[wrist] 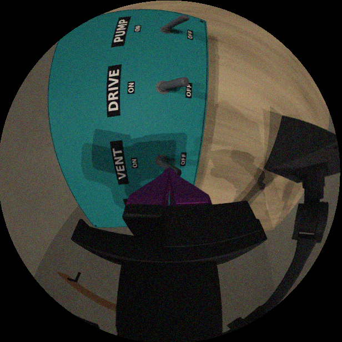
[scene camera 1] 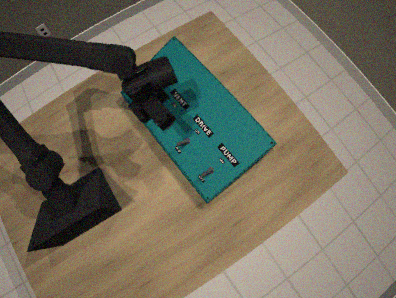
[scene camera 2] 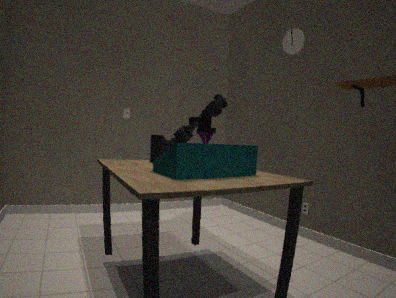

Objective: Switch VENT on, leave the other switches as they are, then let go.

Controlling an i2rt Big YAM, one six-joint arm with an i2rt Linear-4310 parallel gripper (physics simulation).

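Where they show: arm's base at its link origin: [scene camera 1: 67,203].
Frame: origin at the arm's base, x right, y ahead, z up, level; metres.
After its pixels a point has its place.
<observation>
A teal switch box [scene camera 1: 240,127] {x 0.039, y 0.584, z 0.042 m} [scene camera 2: 215,162] {x -0.074, y 0.608, z -0.029 m} [wrist: 75,100] stands on the table. In the wrist view the VENT switch [wrist: 162,160], a grey lever beside its black VENT label [wrist: 119,162] [scene camera 1: 179,99] {x -0.144, y 0.467, z 0.010 m}, leans to the OFF side. The DRIVE switch [wrist: 173,85] [scene camera 1: 183,143] {x -0.005, y 0.413, z 0.007 m} and the PUMP switch [wrist: 176,23] [scene camera 1: 207,172] {x 0.110, y 0.435, z 0.010 m} also lean to OFF. My gripper [wrist: 168,172] [scene camera 2: 205,142] {x -0.113, y 0.385, z 0.040 m} is shut with nothing between its purple fingertips. The tips are at the VENT lever's free end and cover part of it; contact is unclear. In scene camera 1 the arm hides this lever.
The box stands on a wooden table [scene camera 1: 260,220] {x 0.322, y 0.530, z -0.106 m} [scene camera 2: 125,175] {x 0.347, y 0.525, z -0.106 m}. The arm's black base [scene camera 1: 75,215] {x 0.061, y 0.044, z 0.069 m} [wrist: 300,150] stands beside the box. Part of another black label [wrist: 125,201] shows behind the fingers. A wall shelf [scene camera 2: 370,82] is at the right.
</observation>
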